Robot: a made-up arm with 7 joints.
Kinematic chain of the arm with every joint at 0, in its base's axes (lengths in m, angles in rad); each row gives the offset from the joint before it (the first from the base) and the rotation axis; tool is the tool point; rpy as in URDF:
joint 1: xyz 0 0 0.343 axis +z
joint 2: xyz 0 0 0 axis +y
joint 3: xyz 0 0 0.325 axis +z
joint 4: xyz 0.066 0 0 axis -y
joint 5: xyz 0.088 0 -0.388 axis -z
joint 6: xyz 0 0 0 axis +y
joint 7: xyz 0.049 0 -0.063 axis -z
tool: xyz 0 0 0 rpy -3.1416 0 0
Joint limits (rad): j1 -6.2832..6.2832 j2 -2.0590..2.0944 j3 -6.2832..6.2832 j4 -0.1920..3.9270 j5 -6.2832..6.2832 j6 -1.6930..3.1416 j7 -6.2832..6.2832
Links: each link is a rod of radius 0.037 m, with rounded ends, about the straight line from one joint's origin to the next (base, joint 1, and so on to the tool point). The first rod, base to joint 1, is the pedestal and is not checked.
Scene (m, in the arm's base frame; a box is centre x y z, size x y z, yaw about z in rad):
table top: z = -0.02
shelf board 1: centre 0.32 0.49 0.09 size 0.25 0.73 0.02 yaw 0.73
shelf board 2: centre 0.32 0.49 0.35 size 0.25 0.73 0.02 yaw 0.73
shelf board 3: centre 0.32 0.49 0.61 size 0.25 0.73 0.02 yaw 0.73
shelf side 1: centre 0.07 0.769 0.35 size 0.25 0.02 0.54 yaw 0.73
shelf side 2: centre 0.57 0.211 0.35 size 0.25 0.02 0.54 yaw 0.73
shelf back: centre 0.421 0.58 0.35 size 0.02 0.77 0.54 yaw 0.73
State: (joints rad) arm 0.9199 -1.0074 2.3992 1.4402 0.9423 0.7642 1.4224
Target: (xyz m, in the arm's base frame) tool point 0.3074 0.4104 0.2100
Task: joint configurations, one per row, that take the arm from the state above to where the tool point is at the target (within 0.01 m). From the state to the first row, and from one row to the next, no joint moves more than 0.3 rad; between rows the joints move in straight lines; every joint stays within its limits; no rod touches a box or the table.
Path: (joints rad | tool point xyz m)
1: 0.6487 -1.0685 2.3245 1.3787 0.9421 0.7536 1.4224 | -0.6015 0.0338 0.1678
2: 0.3774 -1.1296 2.2498 1.3173 0.9419 0.7430 1.4224 | -0.5328 0.2370 0.1563
3: 0.1062 -1.1908 2.1751 1.2558 0.9417 0.7324 1.4224 | -0.4011 0.3989 0.1529
4: -0.1651 -1.2519 2.1004 1.1943 0.9415 0.7218 1.4224 | -0.2266 0.5014 0.1573
5: -0.4363 -1.3130 2.0257 1.1328 0.9412 0.7113 1.4224 | -0.0340 0.5355 0.1688
6: -0.7076 -1.3741 1.9510 1.0714 0.9410 0.7007 1.4224 | 0.1514 0.5020 0.1867
7: -0.9788 -1.4352 1.8763 1.0099 0.9408 0.6901 1.4224 | 0.3074 0.4104 0.2100

